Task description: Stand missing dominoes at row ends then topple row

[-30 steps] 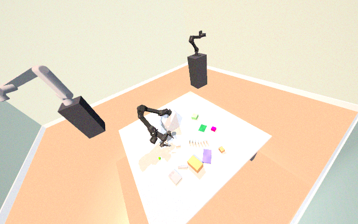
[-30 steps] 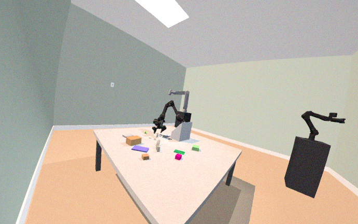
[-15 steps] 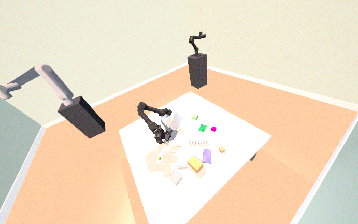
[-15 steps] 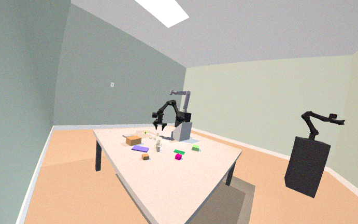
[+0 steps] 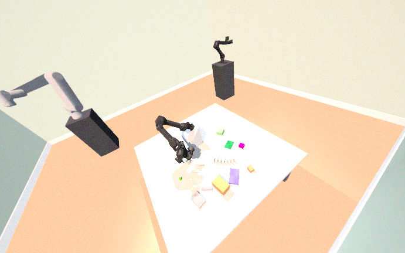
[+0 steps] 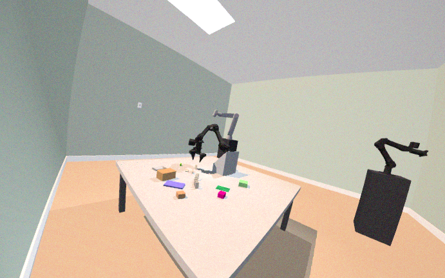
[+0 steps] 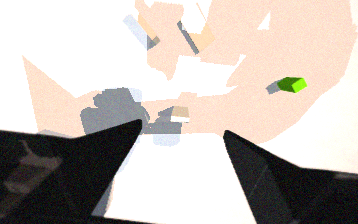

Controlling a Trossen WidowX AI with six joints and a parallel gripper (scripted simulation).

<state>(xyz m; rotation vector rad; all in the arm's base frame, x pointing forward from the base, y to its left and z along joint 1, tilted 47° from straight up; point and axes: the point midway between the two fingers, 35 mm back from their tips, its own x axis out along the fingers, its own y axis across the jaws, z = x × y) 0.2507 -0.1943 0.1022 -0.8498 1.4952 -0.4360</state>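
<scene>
My gripper tip is 90 mm short of the tiny green cube, 140 mm to the left of it and 70 mm above it. Round my gripper tip: pale green block (150 mm behind, 490 mm to the left, 60 mm below); green tile (50 mm ahead, 450 mm to the left, 80 mm below); purple slab (350 mm ahead, 260 mm to the left, 80 mm below).
</scene>
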